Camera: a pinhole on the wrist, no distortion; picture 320 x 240 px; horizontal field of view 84.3 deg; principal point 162.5 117.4 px. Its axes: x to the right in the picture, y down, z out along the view. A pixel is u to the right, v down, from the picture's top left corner.
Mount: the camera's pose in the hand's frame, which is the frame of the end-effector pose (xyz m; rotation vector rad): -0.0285 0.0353 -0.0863 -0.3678 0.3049 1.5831
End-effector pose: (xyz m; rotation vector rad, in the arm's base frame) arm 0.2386 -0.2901 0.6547 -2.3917 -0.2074 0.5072
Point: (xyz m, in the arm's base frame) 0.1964 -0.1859 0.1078
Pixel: 159 53
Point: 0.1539 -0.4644 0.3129
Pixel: 251 103
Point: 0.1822 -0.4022 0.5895
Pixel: 232 157
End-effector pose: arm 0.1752 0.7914 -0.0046 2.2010 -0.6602 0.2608
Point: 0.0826 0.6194 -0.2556
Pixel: 52 157
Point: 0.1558 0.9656 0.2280
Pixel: behind the camera
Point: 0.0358 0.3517 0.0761
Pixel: 217 67
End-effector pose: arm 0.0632 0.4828 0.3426 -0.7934 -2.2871 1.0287
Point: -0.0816 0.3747 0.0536
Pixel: 125 111
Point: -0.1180 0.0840 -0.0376
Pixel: 82 172
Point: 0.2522 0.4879 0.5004
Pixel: behind the camera
